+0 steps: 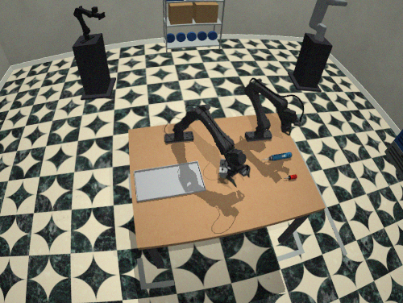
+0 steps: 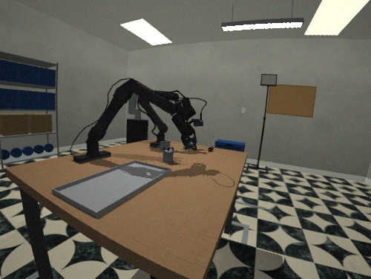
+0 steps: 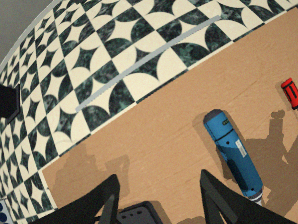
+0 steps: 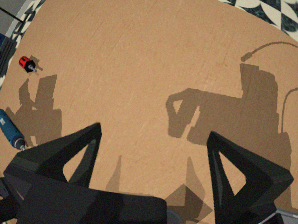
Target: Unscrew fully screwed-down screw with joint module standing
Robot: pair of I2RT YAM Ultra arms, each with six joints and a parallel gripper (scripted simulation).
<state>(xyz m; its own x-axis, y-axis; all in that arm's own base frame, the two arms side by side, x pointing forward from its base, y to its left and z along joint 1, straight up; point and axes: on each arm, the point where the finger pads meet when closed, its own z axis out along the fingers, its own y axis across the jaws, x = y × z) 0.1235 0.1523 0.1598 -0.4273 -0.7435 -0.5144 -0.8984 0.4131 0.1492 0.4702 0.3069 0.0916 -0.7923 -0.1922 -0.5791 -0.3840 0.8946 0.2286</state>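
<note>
Right now my right hand is 12 cm past the grey l-shaped bracket, 8 cm to the left of it and 3 cm above it. From my right hand the other things lie so: red-handled screwdriver 37 cm to the left, 9 cm below, 6 cm behind; screw 14 cm behind, 6 cm to the right, 4 cm below; grey tray 43 cm to the right, 10 cm below, 8 cm behind.
</note>
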